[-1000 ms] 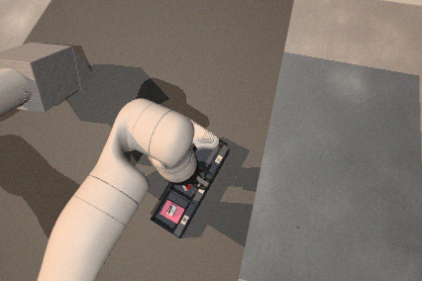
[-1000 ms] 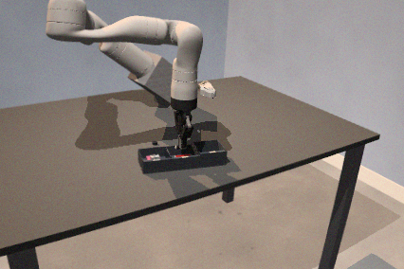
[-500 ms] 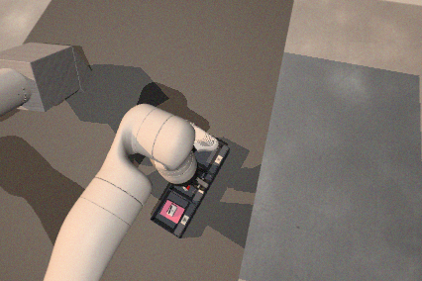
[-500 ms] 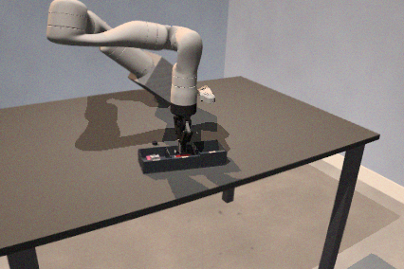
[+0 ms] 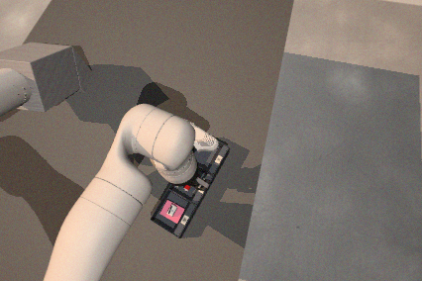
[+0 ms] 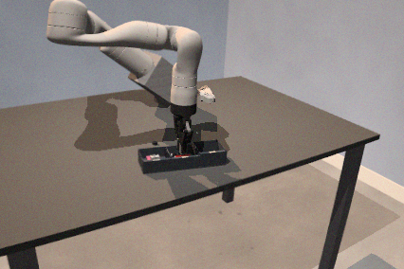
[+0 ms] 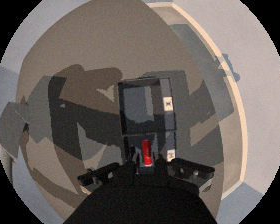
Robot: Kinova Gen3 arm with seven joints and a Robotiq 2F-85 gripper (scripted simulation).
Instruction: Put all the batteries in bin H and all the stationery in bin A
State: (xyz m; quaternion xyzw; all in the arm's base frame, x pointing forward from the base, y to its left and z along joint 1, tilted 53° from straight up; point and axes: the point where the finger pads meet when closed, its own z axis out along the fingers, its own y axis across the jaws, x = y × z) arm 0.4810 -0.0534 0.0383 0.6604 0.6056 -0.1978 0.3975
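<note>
The three joined bins lies 3 cm below my hand and 1 cm ahead of it. Round my hand: small white thing: 8 cm to the right, 3 cm below, 2 cm behind; flat pink piece: 8 cm to the right, 4 cm below, 2 cm behind; red battery: 4 cm below.
</note>
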